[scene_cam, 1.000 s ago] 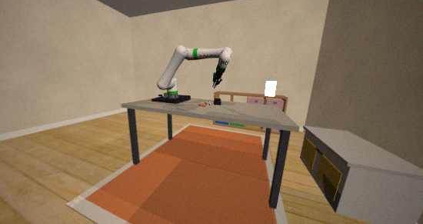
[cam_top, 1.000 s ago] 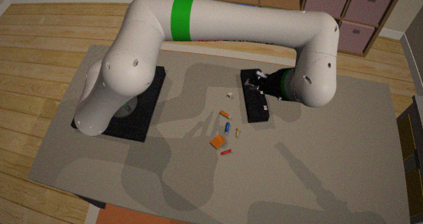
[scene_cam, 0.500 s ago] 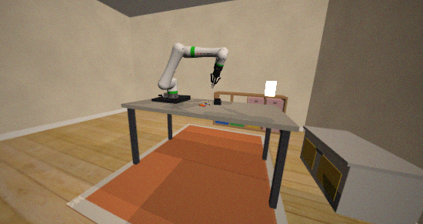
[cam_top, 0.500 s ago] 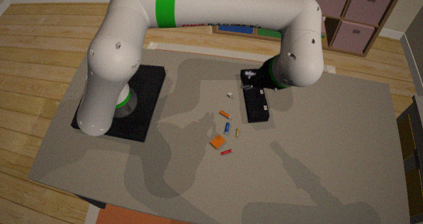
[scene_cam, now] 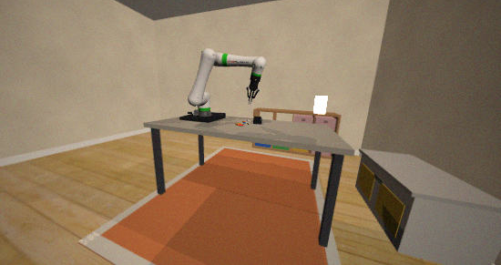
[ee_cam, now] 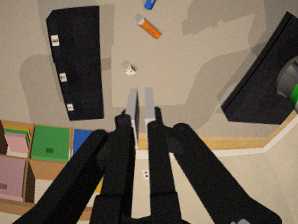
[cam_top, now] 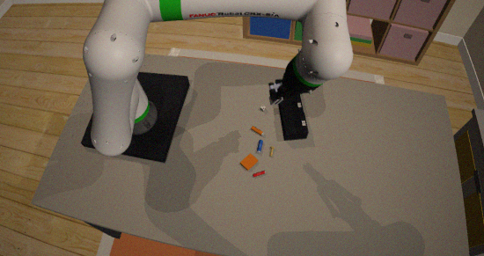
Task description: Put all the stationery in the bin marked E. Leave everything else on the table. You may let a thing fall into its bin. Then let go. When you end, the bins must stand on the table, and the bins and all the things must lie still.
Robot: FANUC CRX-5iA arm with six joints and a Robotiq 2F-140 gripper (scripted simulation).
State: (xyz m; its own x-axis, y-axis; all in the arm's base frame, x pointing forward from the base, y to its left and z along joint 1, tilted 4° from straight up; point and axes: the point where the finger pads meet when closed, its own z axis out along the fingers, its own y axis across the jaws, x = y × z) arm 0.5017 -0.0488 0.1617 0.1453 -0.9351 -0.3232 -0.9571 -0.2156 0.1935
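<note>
Now: the long black bin 20 cm below my hand, 10 cm to the left of it and 8 cm ahead of it. Also, from my hand: orange marker 21 cm below, 5 cm behind, 1 cm to the left; then blue cylinder 21 cm below, 6 cm to the right, 5 cm behind; then small yellow piece 21 cm below, 7 cm to the right.
</note>
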